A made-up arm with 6 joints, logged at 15 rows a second.
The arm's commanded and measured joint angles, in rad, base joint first. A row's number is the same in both.
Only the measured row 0 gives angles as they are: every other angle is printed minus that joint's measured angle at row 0.
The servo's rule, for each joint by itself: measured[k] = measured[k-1] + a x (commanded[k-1-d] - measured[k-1]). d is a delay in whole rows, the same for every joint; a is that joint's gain. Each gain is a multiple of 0.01, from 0.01 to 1. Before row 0 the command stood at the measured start. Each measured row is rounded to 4 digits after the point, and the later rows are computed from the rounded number. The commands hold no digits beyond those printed.
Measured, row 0: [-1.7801, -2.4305, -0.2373, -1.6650, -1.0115, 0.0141]
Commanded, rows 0 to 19: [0.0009, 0.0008, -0.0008, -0.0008, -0.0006, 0.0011]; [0.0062, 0.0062, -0.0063, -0.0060, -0.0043, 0.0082]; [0.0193, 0.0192, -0.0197, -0.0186, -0.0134, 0.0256]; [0.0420, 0.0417, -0.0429, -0.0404, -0.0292, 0.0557]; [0.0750, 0.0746, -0.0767, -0.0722, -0.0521, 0.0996]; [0.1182, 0.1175, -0.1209, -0.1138, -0.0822, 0.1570]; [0.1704, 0.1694, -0.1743, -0.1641, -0.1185, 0.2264]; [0.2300, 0.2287, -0.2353, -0.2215, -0.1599, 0.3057]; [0.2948, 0.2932, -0.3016, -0.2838, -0.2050, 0.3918]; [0.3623, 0.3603, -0.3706, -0.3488, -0.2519, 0.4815]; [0.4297, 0.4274, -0.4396, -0.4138, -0.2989, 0.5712]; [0.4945, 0.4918, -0.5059, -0.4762, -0.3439, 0.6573]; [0.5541, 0.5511, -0.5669, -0.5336, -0.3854, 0.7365]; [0.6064, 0.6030, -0.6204, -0.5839, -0.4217, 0.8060]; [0.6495, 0.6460, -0.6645, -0.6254, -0.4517, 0.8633]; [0.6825, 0.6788, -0.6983, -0.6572, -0.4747, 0.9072]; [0.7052, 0.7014, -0.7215, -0.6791, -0.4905, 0.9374]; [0.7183, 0.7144, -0.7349, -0.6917, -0.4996, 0.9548]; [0.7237, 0.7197, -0.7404, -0.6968, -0.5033, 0.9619]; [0.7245, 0.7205, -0.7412, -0.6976, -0.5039, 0.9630]
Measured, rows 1 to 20: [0.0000, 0.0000, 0.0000, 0.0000, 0.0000, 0.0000]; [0.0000, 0.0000, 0.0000, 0.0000, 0.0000, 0.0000]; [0.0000, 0.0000, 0.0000, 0.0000, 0.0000, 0.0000]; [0.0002, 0.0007, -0.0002, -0.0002, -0.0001, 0.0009]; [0.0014, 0.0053, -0.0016, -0.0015, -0.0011, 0.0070]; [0.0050, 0.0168, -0.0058, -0.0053, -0.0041, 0.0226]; [0.0124, 0.0375, -0.0143, -0.0130, -0.0101, 0.0504]; [0.0249, 0.0683, -0.0287, -0.0260, -0.0202, 0.0917]; [0.0436, 0.1091, -0.0499, -0.0453, -0.0351, 0.1466]; [0.0690, 0.1591, -0.0785, -0.0714, -0.0551, 0.2136]; [0.1012, 0.2169, -0.1146, -0.1044, -0.0803, 0.2910]; [0.1399, 0.2802, -0.1576, -0.1439, -0.1102, 0.3757]; [0.1844, 0.3467, -0.2066, -0.1890, -0.1442, 0.4646]; [0.2335, 0.4137, -0.2602, -0.2385, -0.1813, 0.5541]; [0.2857, 0.4785, -0.3167, -0.2908, -0.2203, 0.6408]; [0.3394, 0.5388, -0.3742, -0.3442, -0.2599, 0.7212]; [0.3928, 0.5921, -0.4308, -0.3969, -0.2987, 0.7924]; [0.4441, 0.6368, -0.4846, -0.4472, -0.3354, 0.8520]; [0.4918, 0.6717, -0.5338, -0.4934, -0.3688, 0.8984]; [0.5345, 0.6964, -0.5770, -0.5343, -0.3980, 0.9312]
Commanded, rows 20 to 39: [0.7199, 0.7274, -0.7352, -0.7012, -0.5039, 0.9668]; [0.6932, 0.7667, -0.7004, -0.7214, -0.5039, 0.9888]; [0.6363, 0.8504, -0.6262, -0.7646, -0.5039, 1.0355]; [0.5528, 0.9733, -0.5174, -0.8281, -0.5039, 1.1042]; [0.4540, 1.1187, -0.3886, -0.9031, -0.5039, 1.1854]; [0.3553, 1.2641, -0.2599, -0.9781, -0.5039, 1.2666]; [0.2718, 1.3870, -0.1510, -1.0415, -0.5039, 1.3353]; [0.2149, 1.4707, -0.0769, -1.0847, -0.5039, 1.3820]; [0.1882, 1.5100, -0.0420, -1.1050, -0.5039, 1.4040]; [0.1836, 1.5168, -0.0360, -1.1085, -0.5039, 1.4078]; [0.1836, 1.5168, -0.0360, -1.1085, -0.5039, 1.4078]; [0.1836, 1.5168, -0.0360, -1.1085, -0.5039, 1.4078]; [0.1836, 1.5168, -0.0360, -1.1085, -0.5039, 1.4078]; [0.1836, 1.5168, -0.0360, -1.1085, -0.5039, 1.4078]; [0.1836, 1.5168, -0.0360, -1.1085, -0.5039, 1.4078]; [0.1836, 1.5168, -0.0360, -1.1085, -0.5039, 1.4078]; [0.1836, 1.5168, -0.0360, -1.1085, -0.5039, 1.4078]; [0.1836, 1.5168, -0.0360, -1.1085, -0.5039, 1.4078]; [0.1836, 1.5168, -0.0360, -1.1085, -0.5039, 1.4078]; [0.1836, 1.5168, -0.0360, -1.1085, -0.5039, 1.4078]
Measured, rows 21 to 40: [0.5713, 0.7113, -0.6133, -0.5689, -0.4224, 0.9510]; [0.6018, 0.7183, -0.6425, -0.5970, -0.4418, 0.9602]; [0.6263, 0.7201, -0.6652, -0.6191, -0.4567, 0.9626]; [0.6450, 0.7262, -0.6813, -0.6372, -0.4680, 0.9661]; [0.6546, 0.7598, -0.6857, -0.6557, -0.4766, 0.9852]; [0.6509, 0.8350, -0.6720, -0.6797, -0.4832, 1.0275]; [0.6313, 0.9498, -0.6364, -0.7123, -0.4882, 1.0919]; [0.5958, 1.0900, -0.5794, -0.7543, -0.4920, 1.1704]; [0.5477, 1.2345, -0.5059, -0.8035, -0.4949, 1.2512]; [0.4925, 1.3611, -0.4243, -0.8559, -0.4971, 1.3218]; [0.4370, 1.4521, -0.3444, -0.9062, -0.4987, 1.3724]; [0.3872, 1.5002, -0.2748, -0.9499, -0.4999, 1.3989]; [0.3465, 1.5140, -0.2199, -0.9848, -0.5009, 1.4064]; [0.3139, 1.5163, -0.1776, -1.0120, -0.5016, 1.4076]; [0.2878, 1.5167, -0.1450, -1.0332, -0.5022, 1.4078]; [0.2670, 1.5168, -0.1199, -1.0498, -0.5026, 1.4078]; [0.2503, 1.5168, -0.1006, -1.0627, -0.5029, 1.4078]; [0.2370, 1.5168, -0.0857, -1.0728, -0.5031, 1.4078]; [0.2263, 1.5168, -0.0743, -1.0807, -0.5033, 1.4078]; [0.2178, 1.5168, -0.0655, -1.0868, -0.5034, 1.4078]
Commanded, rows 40 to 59: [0.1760, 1.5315, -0.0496, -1.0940, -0.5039, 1.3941]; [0.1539, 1.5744, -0.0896, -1.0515, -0.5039, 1.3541]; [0.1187, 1.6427, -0.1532, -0.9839, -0.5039, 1.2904]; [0.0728, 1.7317, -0.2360, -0.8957, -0.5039, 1.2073]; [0.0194, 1.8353, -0.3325, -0.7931, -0.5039, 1.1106]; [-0.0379, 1.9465, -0.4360, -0.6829, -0.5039, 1.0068]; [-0.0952, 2.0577, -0.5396, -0.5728, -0.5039, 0.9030]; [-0.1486, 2.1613, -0.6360, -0.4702, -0.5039, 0.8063]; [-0.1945, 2.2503, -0.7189, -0.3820, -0.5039, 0.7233]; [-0.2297, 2.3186, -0.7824, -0.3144, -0.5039, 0.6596]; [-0.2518, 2.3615, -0.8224, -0.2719, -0.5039, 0.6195]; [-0.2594, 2.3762, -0.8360, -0.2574, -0.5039, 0.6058]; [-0.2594, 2.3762, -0.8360, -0.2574, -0.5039, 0.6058]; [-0.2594, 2.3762, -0.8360, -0.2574, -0.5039, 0.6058]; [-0.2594, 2.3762, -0.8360, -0.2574, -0.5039, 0.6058]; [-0.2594, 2.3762, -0.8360, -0.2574, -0.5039, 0.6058]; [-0.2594, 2.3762, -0.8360, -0.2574, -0.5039, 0.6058]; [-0.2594, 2.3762, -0.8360, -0.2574, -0.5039, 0.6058]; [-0.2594, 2.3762, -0.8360, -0.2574, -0.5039, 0.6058]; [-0.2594, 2.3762, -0.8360, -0.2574, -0.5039, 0.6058]
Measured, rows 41 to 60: [0.2110, 1.5168, -0.0587, -1.0916, -0.5035, 1.4078]; [0.2055, 1.5168, -0.0535, -1.0953, -0.5036, 1.4078]; [0.2011, 1.5168, -0.0495, -1.0982, -0.5037, 1.4078]; [0.1961, 1.5290, -0.0495, -1.0973, -0.5037, 1.3963]; [0.1877, 1.5667, -0.0587, -1.0872, -0.5037, 1.3609]; [0.1739, 1.6298, -0.0804, -1.0645, -0.5037, 1.3017]; [0.1537, 1.7144, -0.1162, -1.0274, -0.5037, 1.2224]; [0.1268, 1.8147, -0.1659, -0.9759, -0.5037, 1.1285]; [0.0939, 1.9241, -0.2280, -0.9114, -0.5037, 1.0263]; [0.0561, 2.0350, -0.2997, -0.8369, -0.5037, 0.9227]; [0.0152, 2.1398, -0.3770, -0.7562, -0.5037, 0.8249]; [-0.0267, 2.2315, -0.4556, -0.6739, -0.5037, 0.7396]; [-0.0673, 2.3038, -0.5308, -0.5948, -0.5037, 0.6724]; [-0.1042, 2.3517, -0.5979, -0.5238, -0.5037, 0.6280]; [-0.1352, 2.3720, -0.6527, -0.4652, -0.5037, 0.6094]; [-0.1600, 2.3755, -0.6949, -0.4195, -0.5037, 0.6064]; [-0.1799, 2.3761, -0.7274, -0.3838, -0.5037, 0.6059]; [-0.1958, 2.3762, -0.7524, -0.3560, -0.5037, 0.6058]; [-0.2085, 2.3762, -0.7716, -0.3343, -0.5037, 0.6058]; [-0.2187, 2.3762, -0.7864, -0.3174, -0.5037, 0.6058]
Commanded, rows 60 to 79: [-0.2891, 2.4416, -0.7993, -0.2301, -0.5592, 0.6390]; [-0.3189, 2.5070, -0.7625, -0.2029, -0.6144, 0.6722]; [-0.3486, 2.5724, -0.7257, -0.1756, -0.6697, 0.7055]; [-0.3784, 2.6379, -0.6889, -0.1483, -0.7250, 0.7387]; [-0.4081, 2.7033, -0.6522, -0.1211, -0.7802, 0.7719]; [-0.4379, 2.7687, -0.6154, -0.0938, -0.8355, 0.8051]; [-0.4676, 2.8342, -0.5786, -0.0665, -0.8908, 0.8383]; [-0.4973, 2.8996, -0.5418, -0.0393, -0.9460, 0.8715]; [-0.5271, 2.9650, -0.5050, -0.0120, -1.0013, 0.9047]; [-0.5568, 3.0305, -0.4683, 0.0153, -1.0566, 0.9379]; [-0.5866, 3.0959, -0.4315, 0.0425, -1.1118, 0.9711]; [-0.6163, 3.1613, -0.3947, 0.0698, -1.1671, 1.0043]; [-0.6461, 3.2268, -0.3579, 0.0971, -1.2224, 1.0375]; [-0.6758, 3.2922, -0.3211, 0.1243, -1.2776, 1.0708]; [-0.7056, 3.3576, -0.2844, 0.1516, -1.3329, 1.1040]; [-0.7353, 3.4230, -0.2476, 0.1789, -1.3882, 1.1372]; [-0.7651, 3.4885, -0.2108, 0.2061, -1.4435, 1.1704]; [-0.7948, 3.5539, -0.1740, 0.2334, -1.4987, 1.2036]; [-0.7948, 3.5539, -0.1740, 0.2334, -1.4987, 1.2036]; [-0.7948, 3.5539, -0.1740, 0.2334, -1.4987, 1.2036]
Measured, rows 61 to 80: [-0.2268, 2.3762, -0.7978, -0.3042, -0.5037, 0.6058]; [-0.2333, 2.3762, -0.8066, -0.2939, -0.5037, 0.6058]; [-0.2385, 2.3762, -0.8134, -0.2859, -0.5037, 0.6058]; [-0.2486, 2.4305, -0.8102, -0.2736, -0.5170, 0.6337]; [-0.2627, 2.4940, -0.7992, -0.2580, -0.5404, 0.6660]; [-0.2799, 2.5591, -0.7823, -0.2399, -0.5714, 0.6992]; [-0.2996, 2.6245, -0.7608, -0.2197, -0.6083, 0.7324]; [-0.3213, 2.6899, -0.7358, -0.1980, -0.6496, 0.7656]; [-0.3446, 2.7553, -0.7081, -0.1751, -0.6942, 0.7988]; [-0.3692, 2.8208, -0.6783, -0.1512, -0.7414, 0.8320]; [-0.3948, 2.8862, -0.6469, -0.1266, -0.7905, 0.8652]; [-0.4213, 2.9516, -0.6143, -0.1014, -0.8411, 0.8984]; [-0.4484, 3.0171, -0.5807, -0.0757, -0.8928, 0.9316]; [-0.4760, 3.0825, -0.5464, -0.0497, -0.9454, 0.9648]; [-0.5041, 3.1479, -0.5115, -0.0234, -0.9986, 0.9980]; [-0.5325, 3.2134, -0.4762, 0.0031, -1.0523, 1.0312]; [-0.5612, 3.2788, -0.4405, 0.0298, -1.1064, 1.0645]; [-0.5901, 3.3442, -0.4046, 0.0566, -1.1608, 1.0977]; [-0.6191, 3.4096, -0.3685, 0.0835, -1.2154, 1.1309]; [-0.6483, 3.4751, -0.3322, 0.1105, -1.2701, 1.1641]
